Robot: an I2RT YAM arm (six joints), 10 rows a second.
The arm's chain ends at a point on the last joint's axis. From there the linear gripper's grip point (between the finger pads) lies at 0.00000 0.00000 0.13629 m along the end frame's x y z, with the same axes.
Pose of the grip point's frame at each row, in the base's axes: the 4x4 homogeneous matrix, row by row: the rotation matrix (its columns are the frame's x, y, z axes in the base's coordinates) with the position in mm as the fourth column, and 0 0 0 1 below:
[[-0.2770 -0.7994 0.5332 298.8], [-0.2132 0.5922 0.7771 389.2], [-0.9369 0.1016 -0.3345 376.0], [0 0 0 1]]
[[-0.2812 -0.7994 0.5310 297.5], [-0.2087 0.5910 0.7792 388.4], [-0.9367 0.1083 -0.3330 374.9], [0 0 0 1]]
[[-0.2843 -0.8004 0.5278 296.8], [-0.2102 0.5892 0.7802 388.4], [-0.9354 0.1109 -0.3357 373.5], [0 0 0 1]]
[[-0.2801 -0.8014 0.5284 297.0], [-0.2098 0.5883 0.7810 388.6], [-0.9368 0.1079 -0.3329 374.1], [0 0 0 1]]
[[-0.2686 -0.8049 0.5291 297.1], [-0.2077 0.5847 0.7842 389.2], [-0.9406 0.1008 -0.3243 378.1], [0 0 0 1]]
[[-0.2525 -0.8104 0.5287 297.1], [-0.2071 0.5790 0.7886 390.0], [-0.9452 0.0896 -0.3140 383.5], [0 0 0 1]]
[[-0.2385 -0.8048 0.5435 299.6], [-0.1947 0.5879 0.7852 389.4], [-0.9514 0.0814 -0.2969 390.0], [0 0 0 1]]
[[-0.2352 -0.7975 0.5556 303.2], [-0.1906 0.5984 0.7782 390.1], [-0.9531 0.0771 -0.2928 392.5], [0 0 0 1]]
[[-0.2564 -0.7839 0.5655 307.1], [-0.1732 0.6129 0.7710 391.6], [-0.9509 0.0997 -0.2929 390.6], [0 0 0 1]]
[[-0.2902 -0.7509 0.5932 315.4], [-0.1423 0.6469 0.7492 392.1], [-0.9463 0.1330 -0.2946 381.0], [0 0 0 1]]
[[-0.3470 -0.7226 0.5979 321.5], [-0.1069 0.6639 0.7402 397.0], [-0.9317 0.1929 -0.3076 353.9], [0 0 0 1]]
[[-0.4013 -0.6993 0.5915 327.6], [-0.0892 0.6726 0.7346 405.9], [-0.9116 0.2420 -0.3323 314.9], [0 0 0 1]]
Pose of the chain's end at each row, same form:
[[-0.2770 -0.7994 0.5332 226.1], [-0.2132 0.5922 0.7771 283.3], [-0.9369 0.1016 -0.3345 421.6], [0 0 0 1]]
[[-0.2812 -0.7994 0.5310 225.1], [-0.2087 0.5910 0.7792 282.2], [-0.9367 0.1083 -0.3330 420.3], [0 0 0 1]]
[[-0.2843 -0.8004 0.5278 224.9], [-0.2102 0.5892 0.7802 282.1], [-0.9354 0.1109 -0.3357 419.3], [0 0 0 1]]
[[-0.2801 -0.8014 0.5284 225.0], [-0.2098 0.5883 0.7810 282.2], [-0.9368 0.1079 -0.3329 419.5], [0 0 0 1]]
[[-0.2686 -0.8049 0.5291 225.0], [-0.2077 0.5847 0.7842 282.3], [-0.9406 0.1008 -0.3243 422.3], [0 0 0 1]]
[[-0.2525 -0.8104 0.5287 225.0], [-0.2071 0.5790 0.7886 282.5], [-0.9452 0.0896 -0.3140 426.3], [0 0 0 1]]
[[-0.2385 -0.8048 0.5435 225.5], [-0.1947 0.5879 0.7852 282.4], [-0.9514 0.0814 -0.2969 430.5], [0 0 0 1]]
[[-0.2352 -0.7975 0.5556 227.5], [-0.1906 0.5984 0.7782 284.0], [-0.9531 0.0771 -0.2928 432.4], [0 0 0 1]]
[[-0.2564 -0.7839 0.5655 230.0], [-0.1732 0.6129 0.7710 286.5], [-0.9509 0.0997 -0.2929 430.5], [0 0 0 1]]
[[-0.2902 -0.7509 0.5932 234.6], [-0.1423 0.6469 0.7492 290.0], [-0.9463 0.1330 -0.2946 421.2], [0 0 0 1]]
[[-0.3470 -0.7226 0.5979 240.0], [-0.1069 0.6639 0.7402 296.1], [-0.9317 0.1929 -0.3076 395.8], [0 0 0 1]]
[[-0.4013 -0.6993 0.5915 247.0], [-0.0892 0.6726 0.7346 305.8], [-0.9116 0.2420 -0.3323 360.2], [0 0 0 1]]

